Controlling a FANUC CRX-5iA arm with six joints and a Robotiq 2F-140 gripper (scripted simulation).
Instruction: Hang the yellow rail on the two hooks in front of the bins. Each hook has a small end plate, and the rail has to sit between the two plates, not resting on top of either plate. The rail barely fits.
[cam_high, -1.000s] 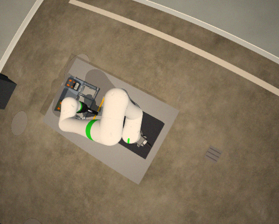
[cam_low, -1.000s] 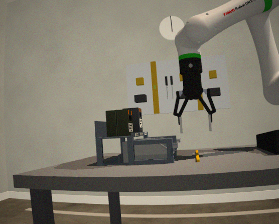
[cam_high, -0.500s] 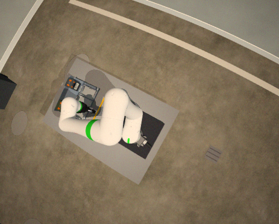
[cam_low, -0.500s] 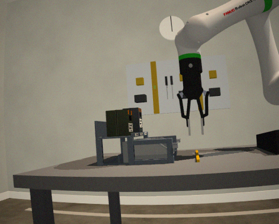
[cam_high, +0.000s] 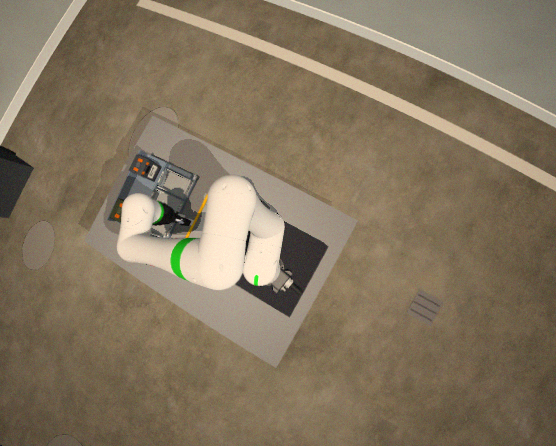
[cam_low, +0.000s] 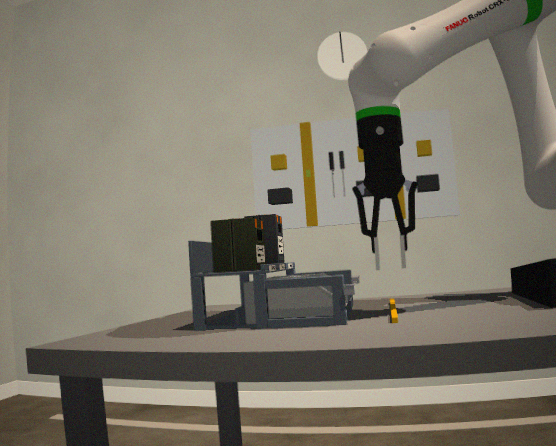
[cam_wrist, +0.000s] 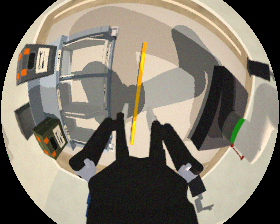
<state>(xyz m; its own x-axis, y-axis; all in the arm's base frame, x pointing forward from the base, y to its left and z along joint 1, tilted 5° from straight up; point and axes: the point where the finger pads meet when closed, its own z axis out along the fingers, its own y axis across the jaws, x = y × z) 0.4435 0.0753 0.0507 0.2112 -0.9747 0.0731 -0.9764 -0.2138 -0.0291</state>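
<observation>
The yellow rail is 110 mm below my hand. The rest, counted from my hand: dark green case (250 mm ahead, 160 mm to the left, 30 mm above).
</observation>
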